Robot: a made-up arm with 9 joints. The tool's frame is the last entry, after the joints.
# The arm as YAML. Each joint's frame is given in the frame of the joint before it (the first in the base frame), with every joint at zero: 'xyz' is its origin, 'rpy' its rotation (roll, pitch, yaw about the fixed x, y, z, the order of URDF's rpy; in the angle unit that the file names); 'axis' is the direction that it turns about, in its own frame. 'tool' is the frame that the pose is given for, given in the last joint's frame.
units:
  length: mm
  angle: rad
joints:
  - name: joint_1
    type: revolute
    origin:
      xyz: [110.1, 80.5, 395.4]
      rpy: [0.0, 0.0, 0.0]
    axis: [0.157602, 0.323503, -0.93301]
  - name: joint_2
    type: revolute
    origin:
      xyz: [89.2, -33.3, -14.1]
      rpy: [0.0, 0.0, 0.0]
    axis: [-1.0, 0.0, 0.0]
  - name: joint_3
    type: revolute
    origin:
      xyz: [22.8, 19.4, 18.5]
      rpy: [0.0, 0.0, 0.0]
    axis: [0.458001, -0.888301, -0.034]
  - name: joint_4
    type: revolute
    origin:
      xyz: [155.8, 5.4, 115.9]
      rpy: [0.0, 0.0, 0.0]
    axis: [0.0, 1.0, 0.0]
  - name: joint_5
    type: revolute
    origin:
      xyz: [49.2, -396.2, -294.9]
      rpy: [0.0, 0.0, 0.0]
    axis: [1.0, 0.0, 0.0]
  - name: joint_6
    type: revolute
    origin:
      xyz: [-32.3, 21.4, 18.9]
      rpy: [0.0, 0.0, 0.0]
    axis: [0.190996, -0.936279, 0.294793]
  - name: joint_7
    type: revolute
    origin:
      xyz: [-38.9, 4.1, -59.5]
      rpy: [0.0, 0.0, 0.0]
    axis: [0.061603, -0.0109, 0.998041]
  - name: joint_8
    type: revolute
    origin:
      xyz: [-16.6, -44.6, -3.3]
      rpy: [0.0, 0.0, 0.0]
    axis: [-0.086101, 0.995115, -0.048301]
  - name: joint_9
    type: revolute
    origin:
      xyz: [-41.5, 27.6, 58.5]
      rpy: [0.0, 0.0, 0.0]
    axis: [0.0, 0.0, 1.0]
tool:
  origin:
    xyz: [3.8, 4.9, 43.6]
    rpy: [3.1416, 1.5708, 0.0]
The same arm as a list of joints. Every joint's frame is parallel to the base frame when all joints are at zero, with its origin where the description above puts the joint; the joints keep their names.
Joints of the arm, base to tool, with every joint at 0 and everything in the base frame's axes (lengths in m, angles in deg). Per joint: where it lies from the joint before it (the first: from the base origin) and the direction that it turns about. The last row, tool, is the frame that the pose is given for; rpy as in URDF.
joint_1: origin 0.1101 0.0805 0.3954 axis 0.157602 0.323503 -0.93301
joint_2: origin 0.0892 -0.0333 -0.0141 axis -x
joint_3: origin 0.0228 0.0194 0.0185 axis 0.458001 -0.888301 -0.034
joint_4: origin 0.1558 0.0054 0.1159 axis +y
joint_5: origin 0.0492 -0.3962 -0.2949 axis +x
joint_6: origin -0.0323 0.0214 0.0189 axis 0.190996 -0.936279 0.294793
joint_7: origin -0.0389 0.0041 -0.0595 axis 0.061603 -0.0109 0.998041
joint_8: origin -0.0166 -0.0446 -0.0033 axis -0.086101 0.995115 -0.048301
joint_9: origin -0.0415 0.0276 0.0585 axis +z
tool: origin 0.0038 0.0049 0.0436 rpy -180.00 90.00 0.00

